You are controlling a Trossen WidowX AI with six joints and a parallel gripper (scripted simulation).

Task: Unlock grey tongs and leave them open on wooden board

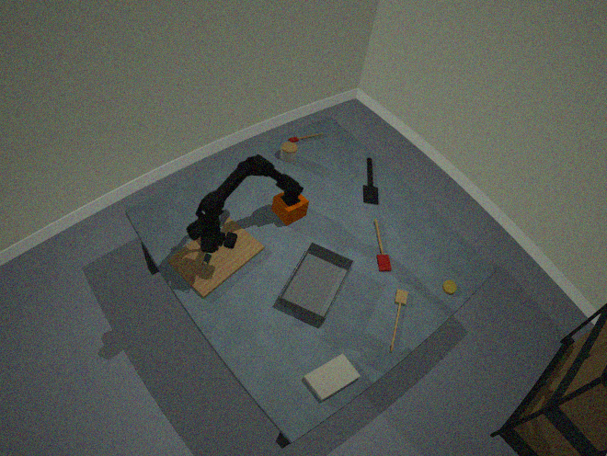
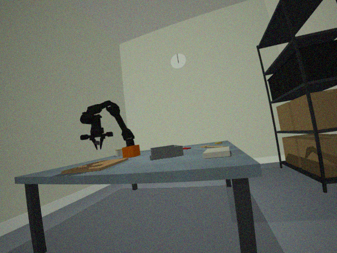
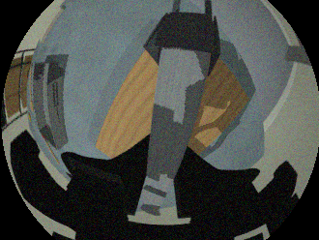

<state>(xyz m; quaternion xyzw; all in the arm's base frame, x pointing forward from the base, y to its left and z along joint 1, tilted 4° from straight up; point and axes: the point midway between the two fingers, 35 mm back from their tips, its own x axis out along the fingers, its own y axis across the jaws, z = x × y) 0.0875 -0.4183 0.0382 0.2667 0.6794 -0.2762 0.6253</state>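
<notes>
Right now the wooden board is 10 cm below my gripper tip, 3 cm behind it and 2 cm to the left of it. From my gripper tip the other things lie so: jar: 61 cm to the left, 40 cm behind, 7 cm below; then grey roasting tin: 32 cm to the left, 29 cm ahead, 7 cm below; then white block: 68 cm ahead, 13 cm to the left, 9 cm below.
</notes>
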